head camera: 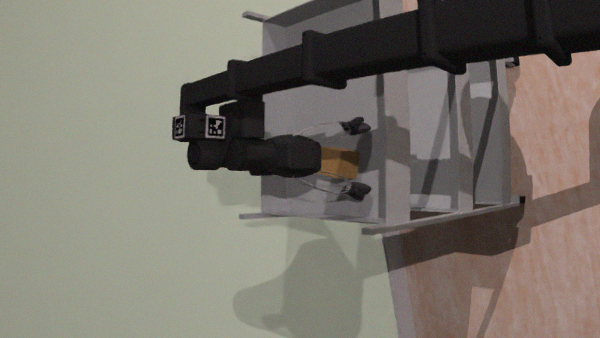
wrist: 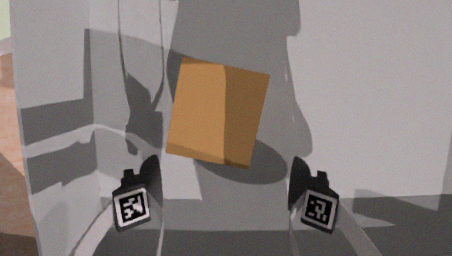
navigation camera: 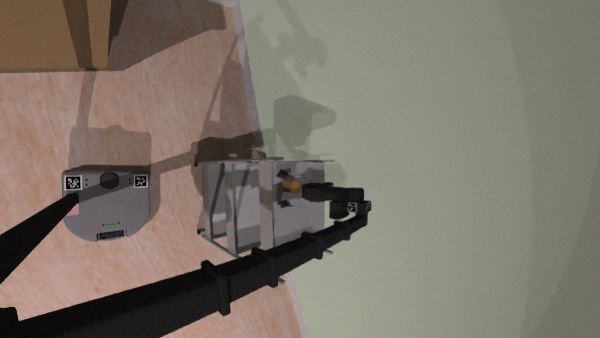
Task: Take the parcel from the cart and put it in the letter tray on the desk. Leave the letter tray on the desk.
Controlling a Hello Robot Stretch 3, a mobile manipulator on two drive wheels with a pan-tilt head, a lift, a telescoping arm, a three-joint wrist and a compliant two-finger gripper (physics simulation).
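Pixels of known places: gripper, between the fingertips: [head camera: 367, 158] [wrist: 225, 174] [navigation camera: 278, 188]; robot's base, origin of its link: [navigation camera: 109, 179].
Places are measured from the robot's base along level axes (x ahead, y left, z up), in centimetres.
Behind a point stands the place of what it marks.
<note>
The parcel [head camera: 340, 163] {y -57.9, x -1.2, z 71.2 cm} [navigation camera: 291, 187] {y -58.1, x -1.4, z 71.3 cm} [wrist: 215, 112] {y -60.7, x -1.4, z 71.3 cm} is an orange-brown box on the top shelf of the grey cart [head camera: 397, 192] {y -46.0, x 3.6, z 70.1 cm} [navigation camera: 267, 210] {y -46.2, x -9.0, z 70.7 cm} [wrist: 50, 75] {y -62.7, x 8.8, z 70.7 cm}, turned slightly in the wrist view. My gripper [head camera: 358, 158] {y -55.4, x -2.1, z 66.6 cm} [navigation camera: 285, 189] {y -55.4, x -2.1, z 66.6 cm} [wrist: 225, 174] {y -55.4, x -2.1, z 66.6 cm} is open, with nothing between its fingertips. In the head view one fingertip shows on each side of the parcel; in the wrist view the parcel appears just above the gap between them, apart from both. The gripper body hides part of the parcel in the head view. The desk and letter tray cannot be made out.
The cart stands against the pale green wall [head camera: 110, 200] {y -99.3, x 7.1, z 100.6 cm} [navigation camera: 425, 150] {y -97.4, x 14.3, z 115.4 cm}. My dark arm [head camera: 370, 52] {y -26.0, x -9.4, z 102.1 cm} [navigation camera: 170, 295] {y -5.2, x -8.1, z 102.2 cm} reaches across the cart. My base [navigation camera: 112, 212] {y -0.8, x -13.6, z 16.0 cm} stands on the wood-look floor [navigation camera: 165, 105] {y -26.5, x 42.4, z 0.0 cm} beside the cart. A brown block-like piece [navigation camera: 35, 35] {y 22.1, x 45.3, z 39.9 cm} stands at the navigation view's upper left.
</note>
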